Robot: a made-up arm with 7 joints. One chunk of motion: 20 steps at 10 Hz.
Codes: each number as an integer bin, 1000 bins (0 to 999) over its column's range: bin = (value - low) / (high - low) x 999, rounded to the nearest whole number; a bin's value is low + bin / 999 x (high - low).
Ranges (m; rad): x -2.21..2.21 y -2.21..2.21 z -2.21..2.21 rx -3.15..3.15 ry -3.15..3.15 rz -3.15..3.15
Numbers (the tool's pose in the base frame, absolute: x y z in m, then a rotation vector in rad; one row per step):
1: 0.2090 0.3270 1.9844 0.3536 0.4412 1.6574
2: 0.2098 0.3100 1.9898 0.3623 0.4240 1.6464
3: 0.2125 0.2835 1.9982 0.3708 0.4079 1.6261
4: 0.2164 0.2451 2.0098 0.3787 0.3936 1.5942
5: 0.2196 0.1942 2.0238 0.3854 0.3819 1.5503
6: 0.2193 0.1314 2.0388 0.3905 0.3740 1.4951
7: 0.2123 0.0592 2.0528 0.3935 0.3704 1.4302
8: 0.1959 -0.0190 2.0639 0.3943 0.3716 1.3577
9: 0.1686 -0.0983 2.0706 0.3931 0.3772 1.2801
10: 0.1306 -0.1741 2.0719 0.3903 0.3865 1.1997
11: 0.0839 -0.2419 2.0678 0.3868 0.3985 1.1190
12: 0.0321 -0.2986 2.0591 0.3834 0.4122 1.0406
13: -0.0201 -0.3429 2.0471 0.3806 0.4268 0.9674
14: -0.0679 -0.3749 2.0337 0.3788 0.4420 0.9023
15: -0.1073 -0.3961 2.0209 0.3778 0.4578 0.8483
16: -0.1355 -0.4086 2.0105 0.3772 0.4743 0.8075
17: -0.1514 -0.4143 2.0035 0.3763 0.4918 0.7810
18: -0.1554 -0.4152 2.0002 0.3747 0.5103 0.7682
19: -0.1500 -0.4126 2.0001 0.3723 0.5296 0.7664
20: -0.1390 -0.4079 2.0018 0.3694 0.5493 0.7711
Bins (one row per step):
1: 547 573 948 556 569 762
2: 547 570 949 557 567 761
3: 548 564 951 558 564 757
4: 548 555 954 560 562 752
5: 549 543 957 561 560 745
6: 549 529 960 561 559 737
7: 547 513 963 562 558 726
8: 544 495 966 562 558 715
9: 538 477 967 562 559 702
10: 529 460 968 561 561 690
11: 518 445 967 561 563 677
12: 507 432 965 560 565 665
13: 495 422 962 560 567 653
14: 484 415 959 560 570 643
15: 475 410 956 559 572 634
16: 469 407 954 559 575 628
17: 465 406 952 559 577 623
18: 464 406 952 559 580 621
19: 466 406 952 559 583 621
20: 468 407 952 558 587 622

